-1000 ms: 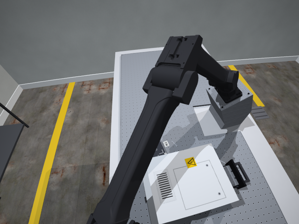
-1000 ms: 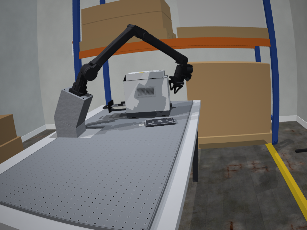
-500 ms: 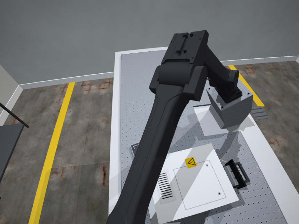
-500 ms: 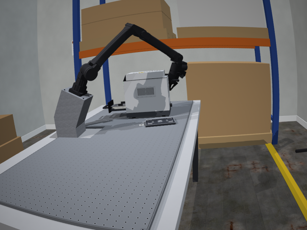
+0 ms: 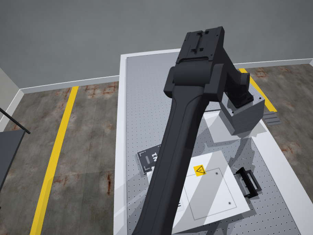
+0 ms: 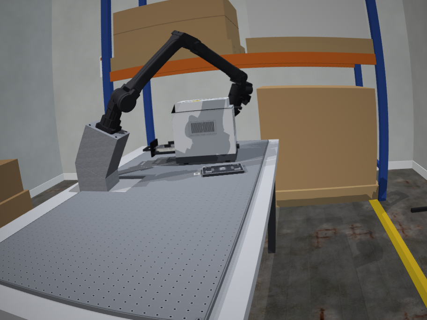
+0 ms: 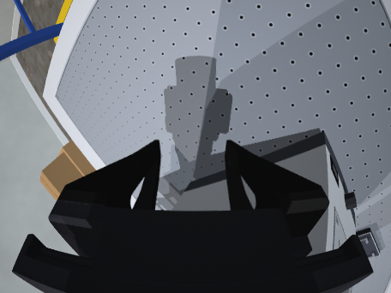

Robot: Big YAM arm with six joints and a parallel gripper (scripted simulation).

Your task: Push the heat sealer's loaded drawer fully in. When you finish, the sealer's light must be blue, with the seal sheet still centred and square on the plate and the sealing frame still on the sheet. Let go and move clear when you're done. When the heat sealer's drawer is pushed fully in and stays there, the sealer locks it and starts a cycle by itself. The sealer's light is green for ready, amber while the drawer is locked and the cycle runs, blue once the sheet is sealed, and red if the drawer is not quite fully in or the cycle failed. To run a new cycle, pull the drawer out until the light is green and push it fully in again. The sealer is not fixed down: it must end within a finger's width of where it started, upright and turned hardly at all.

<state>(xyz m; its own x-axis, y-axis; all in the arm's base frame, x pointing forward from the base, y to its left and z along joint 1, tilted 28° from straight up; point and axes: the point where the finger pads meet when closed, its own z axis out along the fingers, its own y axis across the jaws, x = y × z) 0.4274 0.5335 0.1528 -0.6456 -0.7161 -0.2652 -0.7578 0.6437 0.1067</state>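
Now: the black drawer 280 mm behind my hand, 190 mm to the right of it and 100 mm below it. The rest, counted from my hand: white tag 450 mm to the right, 160 mm below, 110 mm behind.
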